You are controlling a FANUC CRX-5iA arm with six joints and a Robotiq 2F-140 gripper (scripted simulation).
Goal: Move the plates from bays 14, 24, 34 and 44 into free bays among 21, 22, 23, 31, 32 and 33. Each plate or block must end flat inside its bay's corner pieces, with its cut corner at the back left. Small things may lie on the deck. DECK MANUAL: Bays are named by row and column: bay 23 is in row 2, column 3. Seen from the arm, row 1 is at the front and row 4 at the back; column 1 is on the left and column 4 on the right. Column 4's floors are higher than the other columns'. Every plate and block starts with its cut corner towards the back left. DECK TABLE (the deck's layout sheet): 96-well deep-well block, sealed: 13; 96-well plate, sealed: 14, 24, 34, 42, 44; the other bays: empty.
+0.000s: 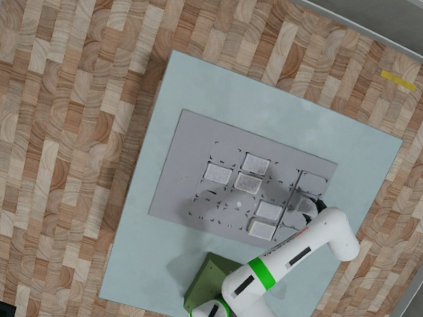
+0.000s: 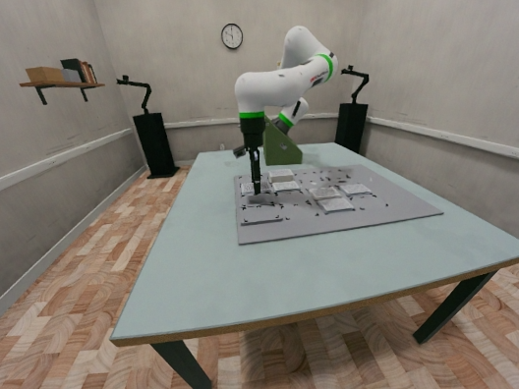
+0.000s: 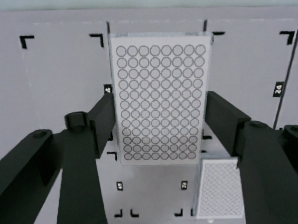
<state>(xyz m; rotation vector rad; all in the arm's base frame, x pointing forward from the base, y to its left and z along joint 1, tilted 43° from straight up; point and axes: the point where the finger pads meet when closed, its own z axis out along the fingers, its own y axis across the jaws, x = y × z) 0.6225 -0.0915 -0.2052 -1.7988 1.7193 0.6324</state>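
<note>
My gripper is now 110 mm past the small white round thing, 240 mm to the right of it and 100 mm above it. Also, from my hand: sealed 96-well plate 20 mm below; then small white patch 140 mm behind, 320 mm to the left, 100 mm below; then sealed deep-well block 220 mm behind, 150 mm to the left, 80 mm below.
</note>
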